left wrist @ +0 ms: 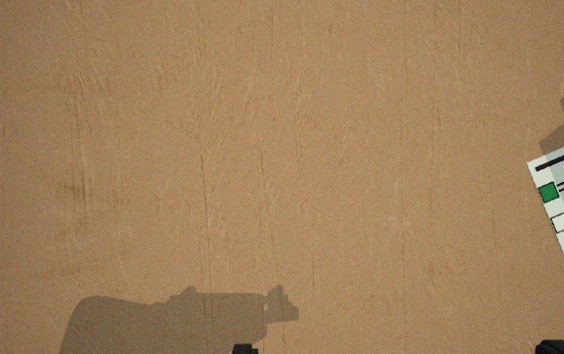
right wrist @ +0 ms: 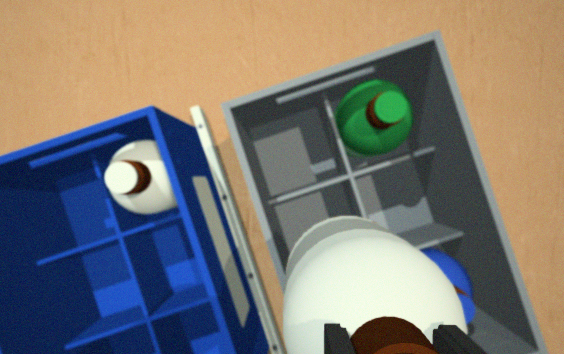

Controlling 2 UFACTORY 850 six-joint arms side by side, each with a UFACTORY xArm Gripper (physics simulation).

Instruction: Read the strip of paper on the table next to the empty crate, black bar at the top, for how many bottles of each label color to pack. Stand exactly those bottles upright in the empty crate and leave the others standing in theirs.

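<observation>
In the right wrist view, my right gripper [right wrist: 392, 341] is shut on the brown neck of a white bottle [right wrist: 370, 280], held upright above the grey crate [right wrist: 325, 73]. In that crate, a green bottle [right wrist: 372, 120] stands in the top right compartment and a blue bottle [right wrist: 447, 275] is partly hidden behind the held bottle. In the blue crate [right wrist: 75, 134], a white bottle [right wrist: 147, 185] stands in the top right compartment. In the left wrist view, my left gripper [left wrist: 397, 348] is open and empty above the table. The paper strip [left wrist: 545, 175] shows partly, with green and white squares; its marks are cut off.
A pale rail [right wrist: 224, 196] with small dark dots runs between the two crates. Dividers split both crates into compartments. The left arm's shadow [left wrist: 200, 320] lies on the brown table [left wrist: 300, 150].
</observation>
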